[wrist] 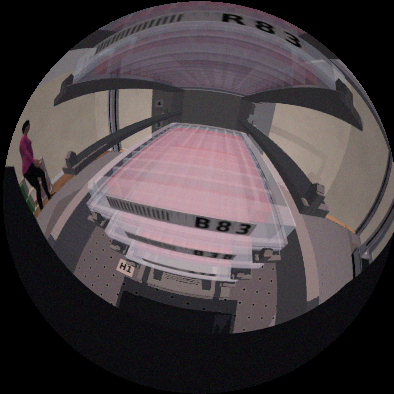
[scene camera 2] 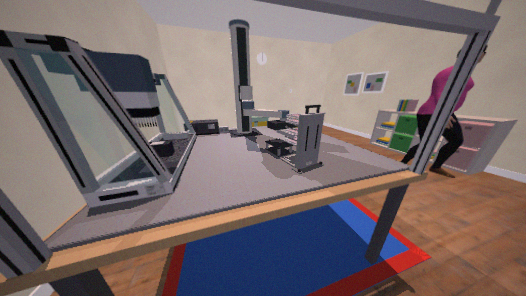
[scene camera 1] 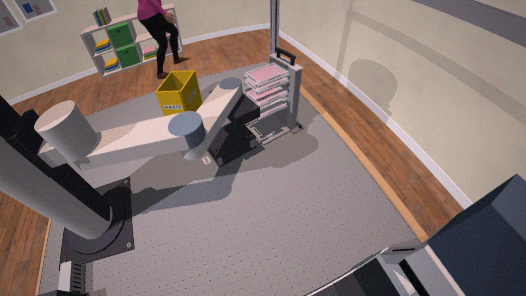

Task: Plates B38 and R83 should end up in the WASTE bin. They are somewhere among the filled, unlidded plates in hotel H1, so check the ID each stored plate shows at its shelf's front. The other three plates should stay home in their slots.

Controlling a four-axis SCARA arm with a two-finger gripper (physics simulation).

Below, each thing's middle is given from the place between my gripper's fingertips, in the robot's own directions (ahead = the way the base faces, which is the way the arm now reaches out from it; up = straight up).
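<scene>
The low black stand (scene camera 1: 228, 138) is a place to begin: counted from my hand, it sits 190 mm behind, 40 mm to the right and 110 mm below. Plate R83 (wrist: 218, 54) is 20 mm behind my hand and 70 mm above it. As for hotel H1 (scene camera 2: 311, 154), I find it 50 mm ahead of my hand, 10 mm to the left of it and 20 mm below it, whereas the plate B83 (wrist: 204, 184) is 10 mm above my hand and 20 mm behind it.
</scene>
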